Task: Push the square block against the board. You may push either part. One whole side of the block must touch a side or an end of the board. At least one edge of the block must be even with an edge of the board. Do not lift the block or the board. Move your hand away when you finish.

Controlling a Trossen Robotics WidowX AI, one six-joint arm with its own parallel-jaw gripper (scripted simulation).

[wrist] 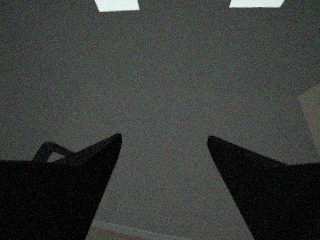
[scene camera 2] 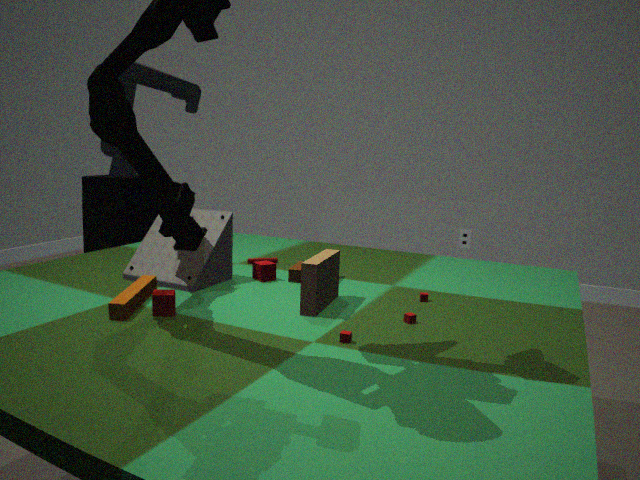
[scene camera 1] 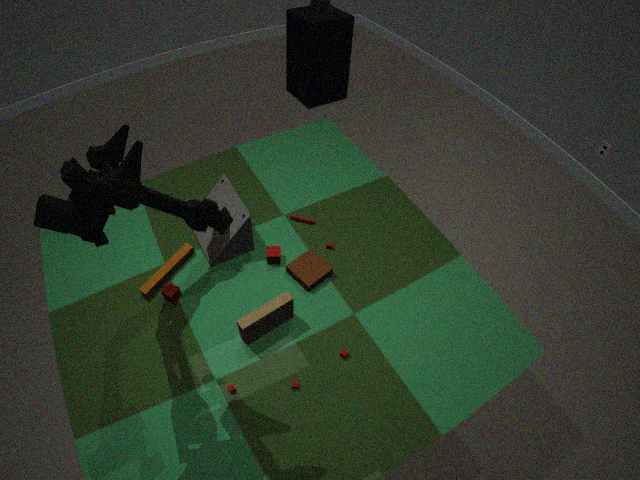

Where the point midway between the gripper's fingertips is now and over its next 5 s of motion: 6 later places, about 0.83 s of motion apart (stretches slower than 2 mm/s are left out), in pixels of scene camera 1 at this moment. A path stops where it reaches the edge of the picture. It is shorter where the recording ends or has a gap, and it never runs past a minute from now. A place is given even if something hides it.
The gripper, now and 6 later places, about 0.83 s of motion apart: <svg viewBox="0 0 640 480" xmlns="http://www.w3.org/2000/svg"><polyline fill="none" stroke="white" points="133,132 207,189 291,269 294,304 274,319 270,319 263,310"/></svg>
